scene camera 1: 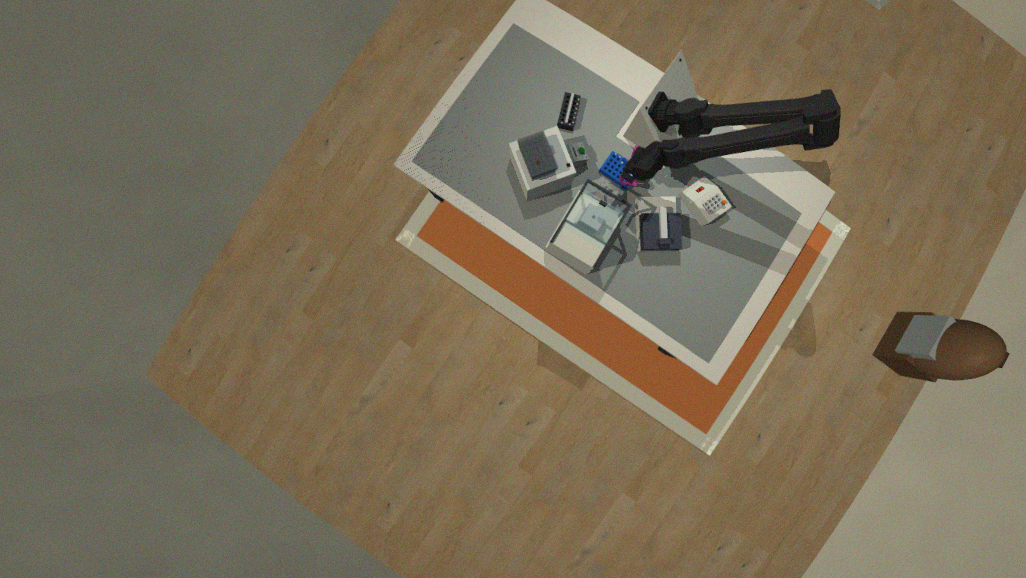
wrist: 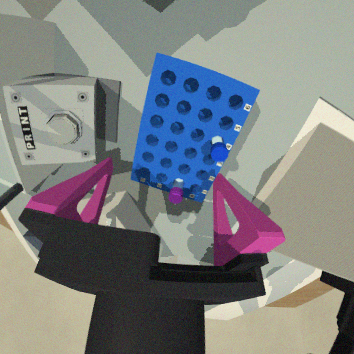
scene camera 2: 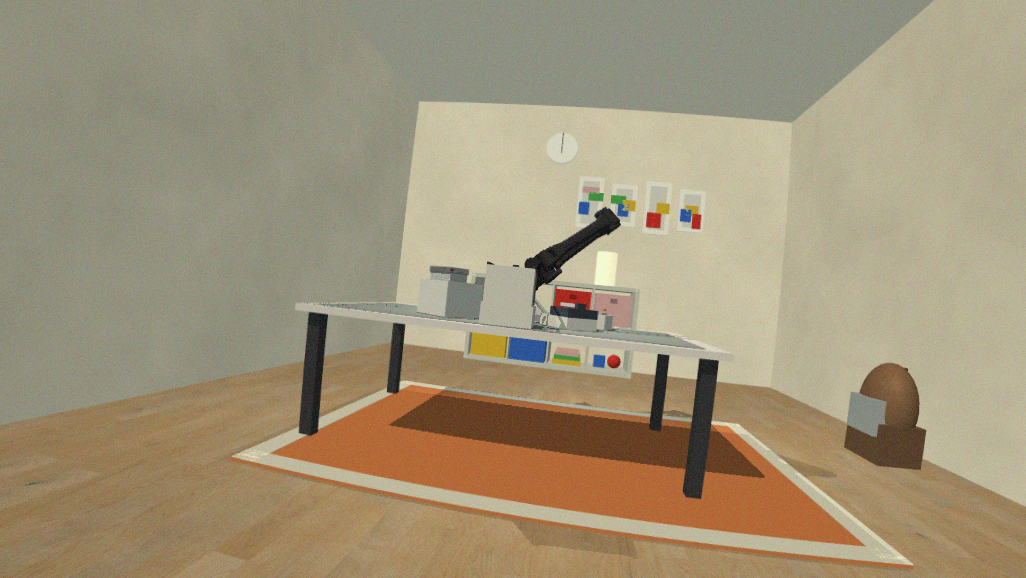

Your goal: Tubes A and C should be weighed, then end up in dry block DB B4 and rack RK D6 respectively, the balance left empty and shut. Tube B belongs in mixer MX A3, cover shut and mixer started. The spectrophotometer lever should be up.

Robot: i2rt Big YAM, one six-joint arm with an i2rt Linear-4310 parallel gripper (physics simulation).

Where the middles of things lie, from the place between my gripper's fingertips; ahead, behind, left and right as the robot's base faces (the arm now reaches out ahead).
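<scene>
My hand: 30 mm to the left of the glass-box balance [scene camera 1: 593, 218], 270 mm short of it, 60 mm below it.
</scene>
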